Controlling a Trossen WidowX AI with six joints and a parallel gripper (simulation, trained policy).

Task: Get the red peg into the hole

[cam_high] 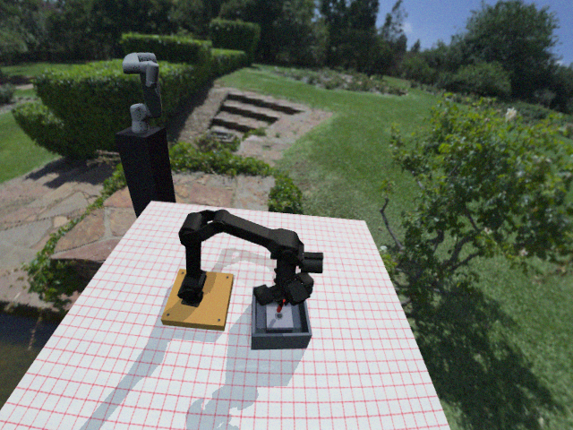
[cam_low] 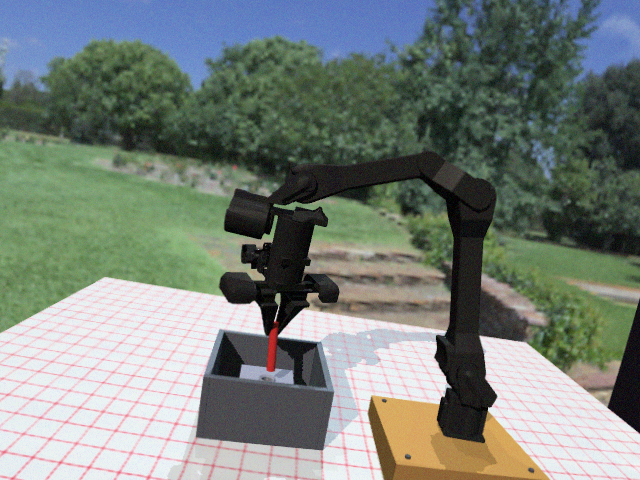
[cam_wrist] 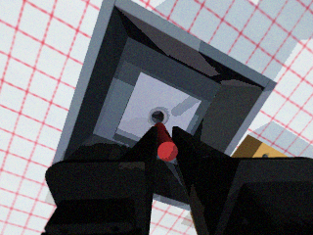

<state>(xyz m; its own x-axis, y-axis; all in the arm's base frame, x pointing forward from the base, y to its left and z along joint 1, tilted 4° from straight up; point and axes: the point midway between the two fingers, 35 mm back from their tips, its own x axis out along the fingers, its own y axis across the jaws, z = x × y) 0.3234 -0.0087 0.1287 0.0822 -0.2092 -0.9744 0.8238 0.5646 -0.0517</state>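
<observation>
My gripper tip is 10 mm past the red peg, 10 mm to the right of it and 20 mm above it. Also, from my gripper tip: grey plate: 10 mm behind, 10 mm to the left, 90 mm below; grey box: 10 mm behind, 10 mm to the left, 110 mm below.
</observation>
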